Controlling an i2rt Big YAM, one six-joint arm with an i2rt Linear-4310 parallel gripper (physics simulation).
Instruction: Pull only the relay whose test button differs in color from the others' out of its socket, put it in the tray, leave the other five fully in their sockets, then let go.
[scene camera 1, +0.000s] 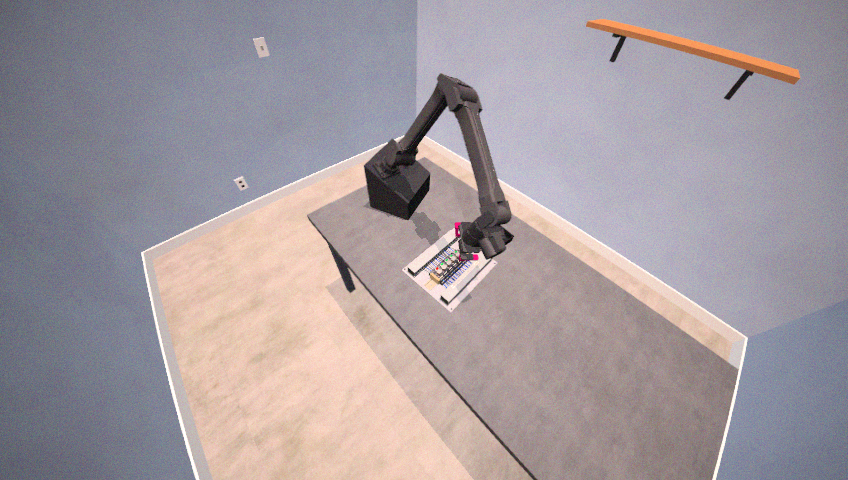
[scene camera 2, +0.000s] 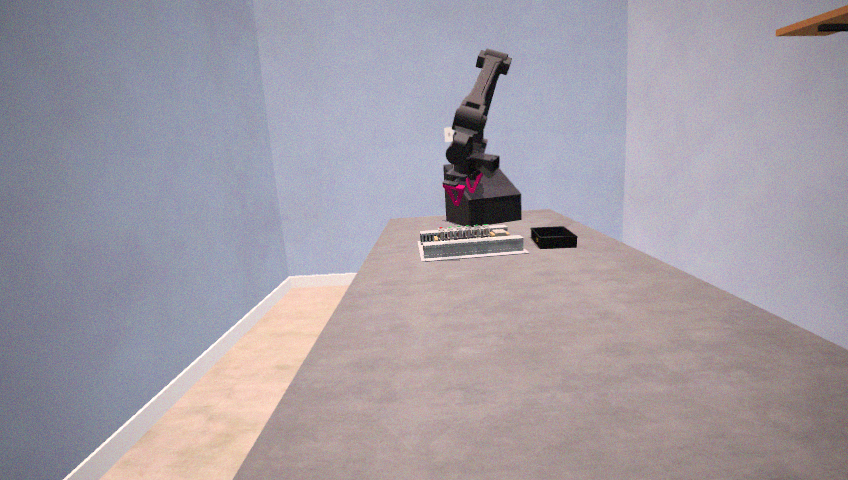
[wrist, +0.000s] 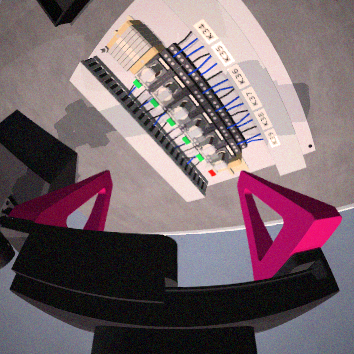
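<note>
Several clear relays stand in a row in their sockets on a white panel. The relay with the red button is at the row's end beside label K39; its red button differs from the green buttons of the others. In scene camera 1 the red one is at the row's lower left end. My gripper is open and empty, above the panel; the relays lie ahead of its fingertips in the wrist view. The black tray is right of the panel in scene camera 2.
Slotted wire ducts run along both sides of the relay row. Blue and black wires and labels K34 to K39 sit beside the sockets. The arm's black base stands at the table's far end. The arm hides the tray in scene camera 1.
</note>
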